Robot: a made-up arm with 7 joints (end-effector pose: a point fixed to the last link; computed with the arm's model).
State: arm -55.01 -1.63 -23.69 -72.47 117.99 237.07 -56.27
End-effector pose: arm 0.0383 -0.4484 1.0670 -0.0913 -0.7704 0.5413 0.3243
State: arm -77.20 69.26 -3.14 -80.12 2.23 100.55 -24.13
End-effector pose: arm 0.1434 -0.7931 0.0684 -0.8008 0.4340 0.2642 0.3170
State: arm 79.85 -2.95 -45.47 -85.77 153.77 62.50 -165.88
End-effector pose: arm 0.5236 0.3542 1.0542 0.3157 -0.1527 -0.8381 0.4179
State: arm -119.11 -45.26 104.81 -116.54 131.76 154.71 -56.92
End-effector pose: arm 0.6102 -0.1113 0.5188 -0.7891 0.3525 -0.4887 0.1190
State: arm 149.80 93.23 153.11 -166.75 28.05 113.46 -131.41
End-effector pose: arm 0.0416 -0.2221 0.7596 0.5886 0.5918 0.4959 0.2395
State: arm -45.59 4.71 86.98 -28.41 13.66 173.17 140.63
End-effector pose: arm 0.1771 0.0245 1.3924 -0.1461 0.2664 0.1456 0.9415
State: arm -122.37 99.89 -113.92 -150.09 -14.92 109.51 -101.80
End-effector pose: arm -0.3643 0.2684 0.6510 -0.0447 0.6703 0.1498 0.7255
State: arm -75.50 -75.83 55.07 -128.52 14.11 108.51 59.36
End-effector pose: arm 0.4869 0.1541 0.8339 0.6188 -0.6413 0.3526 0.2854
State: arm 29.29 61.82 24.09 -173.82 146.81 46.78 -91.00
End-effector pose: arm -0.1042 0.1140 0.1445 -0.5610 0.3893 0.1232 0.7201
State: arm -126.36 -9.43 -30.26 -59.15 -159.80 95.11 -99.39
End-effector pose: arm -0.4112 -0.1064 1.3048 -0.0391 0.3505 0.7709 0.5304
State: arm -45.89 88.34 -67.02 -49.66 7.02 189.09 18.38
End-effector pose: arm 0.3885 -0.8335 0.3601 0.7358 -0.2565 0.2640 0.5685
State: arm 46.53 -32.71 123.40 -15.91 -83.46 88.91 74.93
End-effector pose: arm -0.4909 -0.3614 1.2576 -0.5016 -0.2462 -0.3696 0.7424
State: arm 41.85 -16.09 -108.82 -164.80 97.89 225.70 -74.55
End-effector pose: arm 0.0636 -0.2792 0.3865 0.6505 -0.7141 -0.0772 0.2469
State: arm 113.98 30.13 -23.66 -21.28 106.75 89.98 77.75
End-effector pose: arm -0.1947 0.6203 1.2263 -0.5866 -0.3814 0.6757 0.2320
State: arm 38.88 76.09 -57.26 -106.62 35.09 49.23 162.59
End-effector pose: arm 0.6131 -0.1822 0.1504 -0.2915 -0.6564 -0.0348 0.6949
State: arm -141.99 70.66 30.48 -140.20 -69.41 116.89 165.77
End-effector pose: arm 0.0674 -0.3417 0.0265 -0.1588 -0.8860 -0.4077 0.1531
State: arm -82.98 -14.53 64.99 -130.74 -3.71 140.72 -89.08
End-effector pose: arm 0.5873 -0.1424 0.6601 0.7793 0.5958 -0.0295 0.1919
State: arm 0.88 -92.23 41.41 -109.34 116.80 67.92 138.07
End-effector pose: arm -0.3335 0.4659 0.9268 -0.8536 0.3686 0.3460 0.1257
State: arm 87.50 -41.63 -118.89 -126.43 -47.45 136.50 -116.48
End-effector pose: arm 0.5585 -0.3311 0.4032 -0.5208 -0.8523 -0.0462 0.0118
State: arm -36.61 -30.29 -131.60 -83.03 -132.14 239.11 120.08
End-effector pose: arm -0.6555 -0.0030 0.7474 0.3051 -0.7771 0.4418 0.3285
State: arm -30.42 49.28 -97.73 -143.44 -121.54 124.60 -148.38
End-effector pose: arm -0.2857 -0.4005 0.4430 -0.0954 -0.5076 0.3138 0.7967
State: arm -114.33 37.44 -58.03 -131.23 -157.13 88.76 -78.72
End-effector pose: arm -0.5857 -0.0591 0.3149 -0.2712 -0.3751 0.5936 0.6584
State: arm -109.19 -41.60 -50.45 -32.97 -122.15 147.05 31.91
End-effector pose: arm -0.0572 0.4550 1.2922 -0.3469 -0.3608 -0.4766 0.7227
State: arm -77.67 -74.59 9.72 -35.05 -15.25 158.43 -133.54
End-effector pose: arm -0.1242 0.8497 0.9153 -0.1475 -0.0677 -0.3408 0.9260
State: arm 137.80 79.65 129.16 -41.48 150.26 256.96 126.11
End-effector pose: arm -0.6912 0.3223 0.7574 0.3912 -0.5685 0.4383 0.5759
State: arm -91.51 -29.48 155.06 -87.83 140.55 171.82 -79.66
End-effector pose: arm 0.3208 0.6634 0.5879 -0.8060 -0.1242 -0.2977 0.4963
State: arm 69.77 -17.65 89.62 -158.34 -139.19 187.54 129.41
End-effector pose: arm -0.2889 0.0707 0.3698 -0.0637 -0.9824 -0.1421 0.1031
